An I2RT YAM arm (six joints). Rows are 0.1 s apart.
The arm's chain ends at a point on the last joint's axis. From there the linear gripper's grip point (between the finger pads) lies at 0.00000 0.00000 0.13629 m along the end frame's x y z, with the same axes.
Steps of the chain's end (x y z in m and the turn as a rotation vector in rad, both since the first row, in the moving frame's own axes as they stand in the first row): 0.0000 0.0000 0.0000 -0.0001 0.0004 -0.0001; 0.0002 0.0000 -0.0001 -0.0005 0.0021 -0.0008; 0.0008 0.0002 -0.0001 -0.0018 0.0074 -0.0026; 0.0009 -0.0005 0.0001 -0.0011 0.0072 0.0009; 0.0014 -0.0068 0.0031 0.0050 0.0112 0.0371; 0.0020 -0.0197 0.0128 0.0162 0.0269 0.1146; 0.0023 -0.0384 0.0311 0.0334 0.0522 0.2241
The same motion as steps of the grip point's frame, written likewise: 0.0001 0.0000 0.0000 -0.0001 0.0004 -0.0001; 0.0005 0.0001 -0.0001 -0.0005 0.0021 -0.0008; 0.0018 0.0004 -0.0001 -0.0018 0.0074 -0.0026; 0.0019 -0.0003 0.0001 -0.0011 0.0072 0.0009; 0.0029 -0.0075 0.0031 0.0050 0.0112 0.0371; 0.0058 -0.0217 0.0127 0.0162 0.0269 0.1146; 0.0099 -0.0421 0.0308 0.0334 0.0522 0.2241
